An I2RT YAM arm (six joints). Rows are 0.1 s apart.
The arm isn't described. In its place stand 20 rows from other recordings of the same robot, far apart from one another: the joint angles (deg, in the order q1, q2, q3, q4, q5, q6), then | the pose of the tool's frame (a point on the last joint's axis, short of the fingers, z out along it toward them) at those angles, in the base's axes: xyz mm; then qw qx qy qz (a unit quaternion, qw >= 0).
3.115 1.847 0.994 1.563 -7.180 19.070 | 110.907, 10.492, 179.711, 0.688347, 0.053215, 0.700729, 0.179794
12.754 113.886 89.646 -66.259 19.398 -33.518 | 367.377, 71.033, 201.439, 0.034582, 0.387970, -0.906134, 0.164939
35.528 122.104 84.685 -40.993 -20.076 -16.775 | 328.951, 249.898, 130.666, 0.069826, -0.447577, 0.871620, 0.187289
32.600 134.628 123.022 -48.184 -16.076 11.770 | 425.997, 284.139, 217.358, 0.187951, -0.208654, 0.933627, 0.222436
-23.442 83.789 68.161 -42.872 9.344 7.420 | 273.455, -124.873, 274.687, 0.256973, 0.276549, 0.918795, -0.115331
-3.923 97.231 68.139 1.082 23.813 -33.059 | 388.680, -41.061, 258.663, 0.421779, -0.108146, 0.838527, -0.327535
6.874 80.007 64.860 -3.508 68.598 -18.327 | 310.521, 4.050, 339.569, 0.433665, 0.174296, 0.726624, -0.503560
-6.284 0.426 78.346 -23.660 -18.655 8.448 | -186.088, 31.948, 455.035, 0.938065, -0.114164, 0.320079, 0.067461
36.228 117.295 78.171 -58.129 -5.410 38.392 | 284.524, 212.615, 131.493, 0.078801, -0.021809, -0.996651, 0.000835
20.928 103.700 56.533 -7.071 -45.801 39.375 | 318.582, 149.158, 150.928, 0.058557, 0.022586, 0.884501, 0.462297
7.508 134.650 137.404 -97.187 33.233 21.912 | 438.128, 38.064, 269.549, 0.036714, 0.109070, 0.951355, -0.285795
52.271 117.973 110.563 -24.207 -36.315 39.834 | 278.253, 394.095, 320.728, 0.125758, -0.240951, 0.808178, 0.522471
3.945 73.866 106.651 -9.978 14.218 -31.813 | 220.226, 6.423, 592.271, 0.785739, -0.070468, 0.554217, -0.265502
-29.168 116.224 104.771 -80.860 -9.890 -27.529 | 338.540, -181.953, 251.504, 0.023225, 0.015986, 0.995948, 0.085395
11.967 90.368 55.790 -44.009 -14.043 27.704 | 271.093, 66.290, 181.464, 0.051558, 0.123160, 0.979948, 0.147906
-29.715 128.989 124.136 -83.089 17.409 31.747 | 376.146, -226.944, 249.858, 0.020432, 0.507377, 0.848149, -0.150975
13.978 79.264 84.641 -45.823 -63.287 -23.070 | 261.711, 97.916, 397.187, 0.393413, -0.454047, 0.663062, 0.446561
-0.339 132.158 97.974 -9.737 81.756 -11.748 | 490.336, -38.133, 166.313, 0.230862, 0.185701, 0.717807, -0.630056
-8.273 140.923 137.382 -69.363 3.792 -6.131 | 499.779, -75.048, 219.988, 0.143283, 0.023391, 0.988086, -0.051084
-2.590 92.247 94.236 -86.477 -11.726 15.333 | 283.614, -5.587, 337.412, 0.036213, 0.149925, 0.982255, 0.106710
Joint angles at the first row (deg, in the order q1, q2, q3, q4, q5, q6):
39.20 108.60 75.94 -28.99 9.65 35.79
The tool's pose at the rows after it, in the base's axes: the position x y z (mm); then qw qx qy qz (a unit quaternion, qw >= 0):
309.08, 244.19, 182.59, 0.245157, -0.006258, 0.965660, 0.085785
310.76, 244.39, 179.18, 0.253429, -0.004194, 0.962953, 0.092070
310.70, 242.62, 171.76, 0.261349, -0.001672, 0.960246, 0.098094
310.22, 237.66, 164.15, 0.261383, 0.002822, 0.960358, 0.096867
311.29, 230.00, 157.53, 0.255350, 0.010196, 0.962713, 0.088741
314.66, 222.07, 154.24, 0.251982, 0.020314, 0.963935, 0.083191
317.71, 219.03, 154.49, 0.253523, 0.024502, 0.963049, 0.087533
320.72, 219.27, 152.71, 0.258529, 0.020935, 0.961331, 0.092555
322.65, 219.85, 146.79, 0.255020, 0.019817, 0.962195, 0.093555
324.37, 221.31, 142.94, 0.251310, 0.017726, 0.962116, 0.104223
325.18, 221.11, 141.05, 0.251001, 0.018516, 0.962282, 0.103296
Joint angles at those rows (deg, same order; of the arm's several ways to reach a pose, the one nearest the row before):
39.18 108.60 75.05 -27.79 9.65 35.97
39.05 108.81 74.24 -25.52 9.65 35.97
38.85 108.88 72.23 -22.24 9.63 35.97
38.33 108.88 70.35 -20.40 9.61 35.99
37.34 109.01 69.12 -20.12 9.65 35.97
36.10 109.10 68.56 -20.08 9.61 35.99
35.42 109.10 68.51 -19.53 9.10 35.90
35.16 109.58 68.51 -18.15 8.73 35.24
35.03 110.61 68.51 -17.39 8.32 35.11
34.94 111.35 68.51 -16.29 7.01 35.11
34.85 111.68 68.51 -16.05 7.05 35.11

